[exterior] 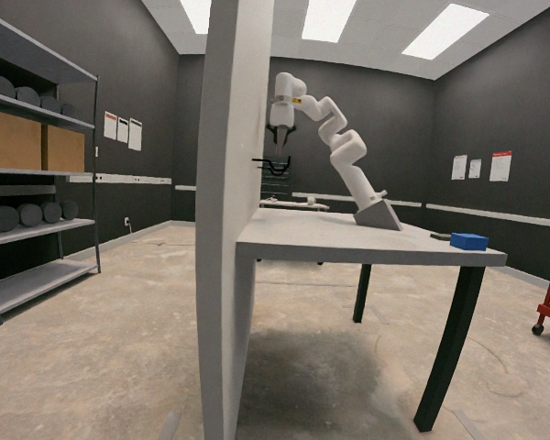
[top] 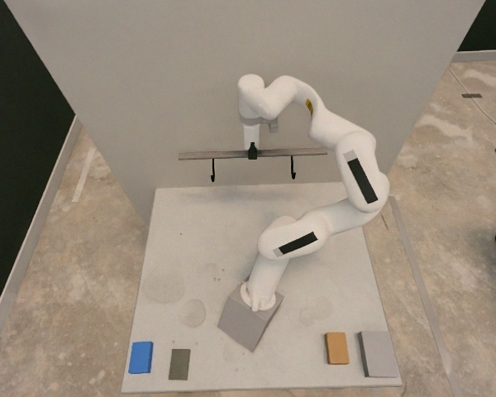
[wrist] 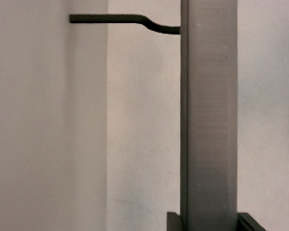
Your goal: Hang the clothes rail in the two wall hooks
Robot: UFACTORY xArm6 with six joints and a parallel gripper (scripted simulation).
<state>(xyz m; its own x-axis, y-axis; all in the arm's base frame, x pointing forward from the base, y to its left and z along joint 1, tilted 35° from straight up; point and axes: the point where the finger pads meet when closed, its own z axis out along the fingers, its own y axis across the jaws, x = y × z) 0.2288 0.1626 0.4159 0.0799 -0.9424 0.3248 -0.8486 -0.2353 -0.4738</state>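
My gripper is now 10 mm above the clothes rail. The rest, counted from my hand: orange block (570 mm behind, 320 mm below, 310 mm to the right); dark grey block (640 mm behind, 330 mm below, 200 mm to the left); wall panel (130 mm ahead, 80 mm above, 10 mm to the left).
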